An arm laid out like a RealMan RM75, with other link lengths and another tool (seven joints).
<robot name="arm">
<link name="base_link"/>
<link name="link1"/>
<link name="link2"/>
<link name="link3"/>
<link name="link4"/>
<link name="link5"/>
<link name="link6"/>
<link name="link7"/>
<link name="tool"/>
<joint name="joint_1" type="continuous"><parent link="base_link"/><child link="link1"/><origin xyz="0 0 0.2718"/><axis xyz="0 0 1"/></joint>
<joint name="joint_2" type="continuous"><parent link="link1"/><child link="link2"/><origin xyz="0 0 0" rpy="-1.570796 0 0"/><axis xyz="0 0 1"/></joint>
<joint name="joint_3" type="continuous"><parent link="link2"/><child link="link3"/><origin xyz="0 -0.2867 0" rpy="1.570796 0 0"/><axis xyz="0 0 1"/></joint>
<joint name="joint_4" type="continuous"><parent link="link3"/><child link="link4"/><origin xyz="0 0 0" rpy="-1.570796 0 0"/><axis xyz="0 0 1"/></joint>
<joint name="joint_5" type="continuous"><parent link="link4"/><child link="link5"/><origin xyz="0 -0.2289 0" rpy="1.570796 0 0"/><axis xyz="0 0 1"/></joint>
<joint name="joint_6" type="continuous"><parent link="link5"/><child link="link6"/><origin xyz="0 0 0" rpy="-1.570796 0 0"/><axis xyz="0 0 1"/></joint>
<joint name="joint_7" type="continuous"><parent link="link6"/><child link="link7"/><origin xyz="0 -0.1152 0" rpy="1.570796 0 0"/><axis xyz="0 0 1"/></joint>
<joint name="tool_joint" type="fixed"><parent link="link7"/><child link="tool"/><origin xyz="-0.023 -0.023 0.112" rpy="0 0.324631 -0.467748"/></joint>
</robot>
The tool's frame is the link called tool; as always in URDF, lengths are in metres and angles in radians. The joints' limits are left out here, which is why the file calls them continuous.
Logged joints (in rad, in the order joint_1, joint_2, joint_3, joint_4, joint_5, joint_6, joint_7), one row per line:
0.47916, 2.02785, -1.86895, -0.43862, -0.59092, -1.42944, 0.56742
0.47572, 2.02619, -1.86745, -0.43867, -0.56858, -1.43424, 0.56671
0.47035, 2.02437, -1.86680, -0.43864, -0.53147, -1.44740, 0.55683
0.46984, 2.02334, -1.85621, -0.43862, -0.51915, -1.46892, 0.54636
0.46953, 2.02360, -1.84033, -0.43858, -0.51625, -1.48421, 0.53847
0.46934, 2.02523, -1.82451, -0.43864, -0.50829, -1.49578, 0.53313
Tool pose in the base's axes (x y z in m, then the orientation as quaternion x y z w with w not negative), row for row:
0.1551, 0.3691, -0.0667, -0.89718, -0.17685, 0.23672, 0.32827
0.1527, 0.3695, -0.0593, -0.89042, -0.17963, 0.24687, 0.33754
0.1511, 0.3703, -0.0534, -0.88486, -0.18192, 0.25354, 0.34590
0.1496, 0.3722, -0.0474, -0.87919, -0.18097, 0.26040, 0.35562
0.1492, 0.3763, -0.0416, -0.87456, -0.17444, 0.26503, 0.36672
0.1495, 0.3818, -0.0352, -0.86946, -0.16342, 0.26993, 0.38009
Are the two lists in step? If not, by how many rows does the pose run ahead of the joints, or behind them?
The pose runs 2 rows ahead of the joints: the pose in row i belongs to the joints in row i + 2.
